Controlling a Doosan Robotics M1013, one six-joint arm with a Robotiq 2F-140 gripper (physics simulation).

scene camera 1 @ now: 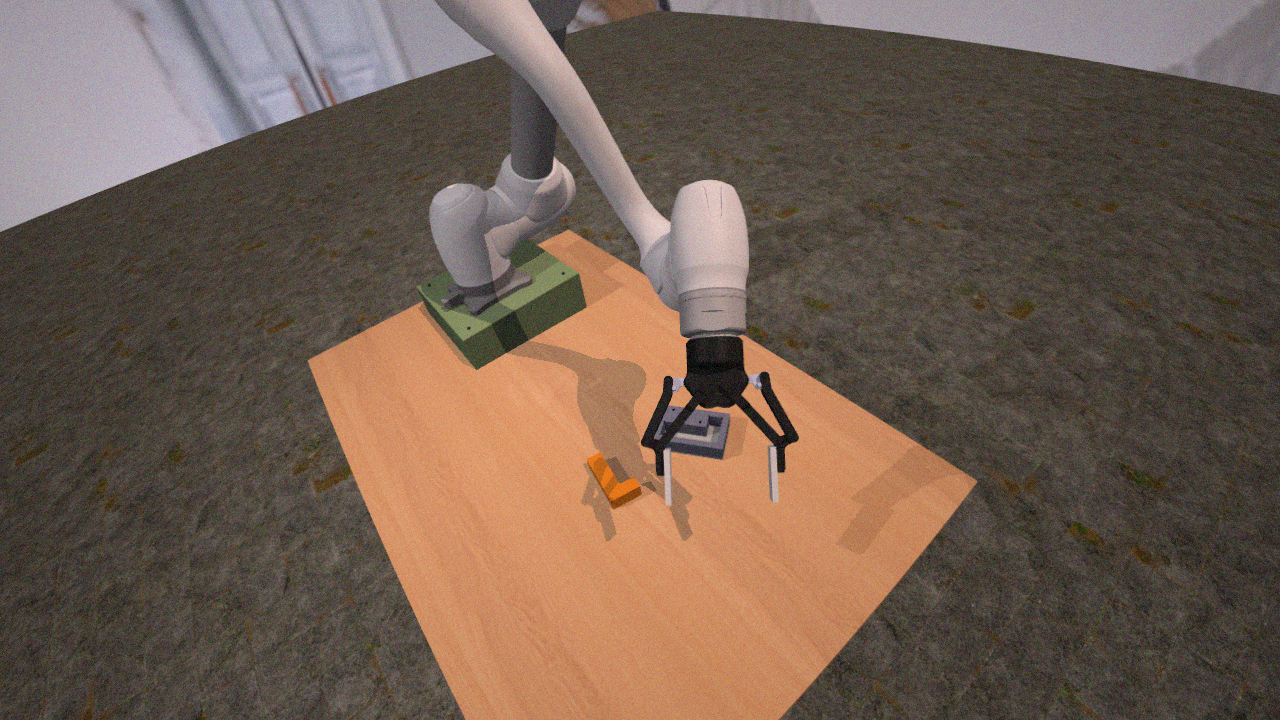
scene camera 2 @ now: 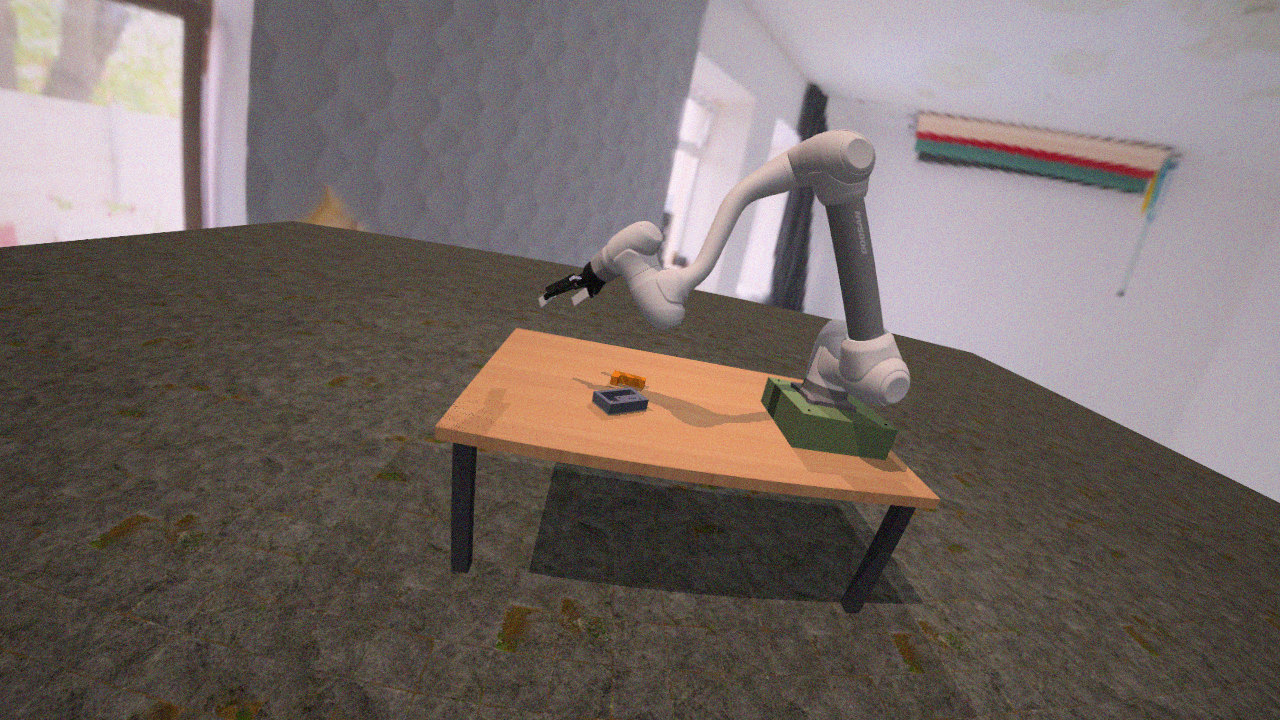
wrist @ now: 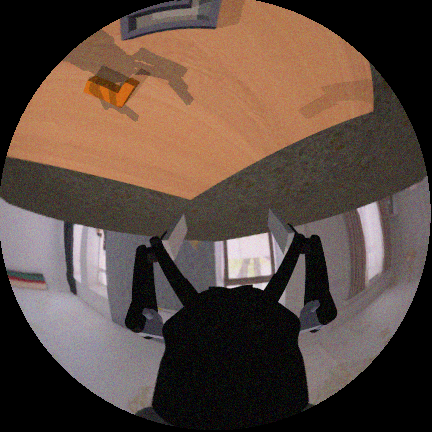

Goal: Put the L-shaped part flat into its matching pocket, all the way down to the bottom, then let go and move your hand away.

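Where they show: gripper, between the fingertips: [scene camera 1: 721, 501] [scene camera 2: 557, 302] [wrist: 226, 219]; arm's base, origin of its link: [scene camera 1: 489, 286] [scene camera 2: 822, 398].
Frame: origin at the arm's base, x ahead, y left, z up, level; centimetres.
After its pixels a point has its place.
Note:
The orange L-shaped part [scene camera 1: 608, 479] @[y -10.4, x 65.5, z -7.3 cm] [scene camera 2: 628, 379] @[y -8.8, x 64.7, z -8.3 cm] [wrist: 123, 93] @[y -9.2, x 69.2, z -7.3 cm] lies flat on the table, with the gripper's shadow across it. The dark blue-grey block [scene camera 1: 723, 438] @[y 11.4, x 74.1, z -6.7 cm] [scene camera 2: 620, 407] @[y 14.8, x 67.5, z -8.1 cm] [wrist: 212, 16] with the pocket lies near it on the table; its recess shows a lighter floor. In the wrist view the block is cut off at the top edge. My gripper [scene camera 1: 721, 500] @[y -7.3, x 91.7, z 13.7 cm] [scene camera 2: 561, 301] @[y -7.3, x 91.7, z 13.7 cm] [wrist: 226, 219] @[y -7.3, x 91.7, z 13.7 cm] is open wide and empty. It hangs high above the table level, tilted, with its fingers pointing outward, away from the arm's base. It touches neither the part nor the block.
The wooden table [scene camera 1: 501, 537] @[y -31.8, x 60.1, z -10.3 cm] [scene camera 2: 537, 358] @[y -19.2, x 97.1, z -10.3 cm] [wrist: 225, 100] @[y -1.5, x 88.6, z -10.3 cm] carries everything. The green base block [scene camera 1: 554, 300] @[y 10.5, x 15.2, z -3.0 cm] [scene camera 2: 827, 437] @[y 19.3, x 4.8, z -5.3 cm] under the arm stands at the table's far end in scene camera 1. The table's edges and one corner show in the wrist view, with dark floor beyond.

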